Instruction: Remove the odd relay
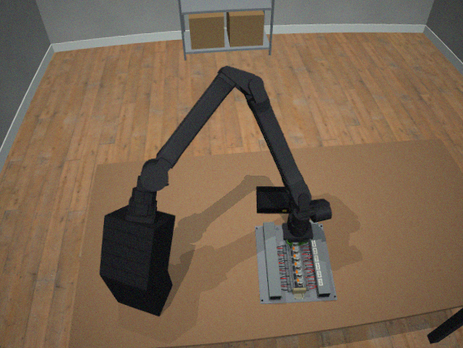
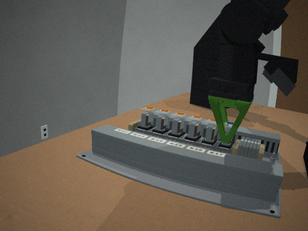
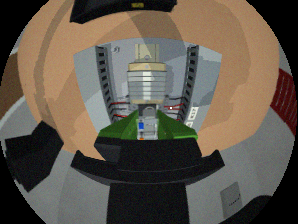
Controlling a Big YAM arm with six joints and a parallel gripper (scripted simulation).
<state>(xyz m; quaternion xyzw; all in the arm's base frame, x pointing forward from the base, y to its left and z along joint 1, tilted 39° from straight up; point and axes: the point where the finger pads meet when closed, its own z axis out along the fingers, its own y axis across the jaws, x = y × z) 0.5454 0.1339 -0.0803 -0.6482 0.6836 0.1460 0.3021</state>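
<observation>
My gripper is now right at the relay. Round my hand: black tray: 23 cm to the left, 5 cm behind, 3 cm below.
</observation>
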